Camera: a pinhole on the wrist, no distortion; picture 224 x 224 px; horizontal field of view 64.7 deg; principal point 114.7 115.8 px. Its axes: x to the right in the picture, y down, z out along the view. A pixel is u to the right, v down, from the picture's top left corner.
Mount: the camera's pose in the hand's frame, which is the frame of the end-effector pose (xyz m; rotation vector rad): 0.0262 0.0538 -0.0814 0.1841 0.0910 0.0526
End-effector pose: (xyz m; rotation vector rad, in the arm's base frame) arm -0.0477 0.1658 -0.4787 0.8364 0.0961 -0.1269
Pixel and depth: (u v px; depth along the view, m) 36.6 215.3 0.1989
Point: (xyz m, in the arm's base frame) -0.0710 0.1451 -0.2882
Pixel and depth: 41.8 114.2 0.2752
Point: -0.1012 0.0200 -0.3429
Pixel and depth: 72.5 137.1 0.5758
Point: -0.0865 -0.2009 -0.1258
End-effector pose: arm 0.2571 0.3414 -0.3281 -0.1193 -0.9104 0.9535
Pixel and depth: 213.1 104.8 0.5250
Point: 0.0979 0.4673 0.1804
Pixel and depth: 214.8 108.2 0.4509
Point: 0.1190 0.4680 0.0993
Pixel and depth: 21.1 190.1 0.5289
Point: -0.2590 0.1359 -0.2134
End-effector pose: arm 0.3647 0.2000 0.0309 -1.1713 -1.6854 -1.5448
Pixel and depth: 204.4 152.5 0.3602
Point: 0.3597 0.5124 0.2244
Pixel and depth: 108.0 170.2 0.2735
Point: 0.4532 0.4018 0.0697
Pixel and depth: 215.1 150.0 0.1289
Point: 0.3728 0.2639 0.1466
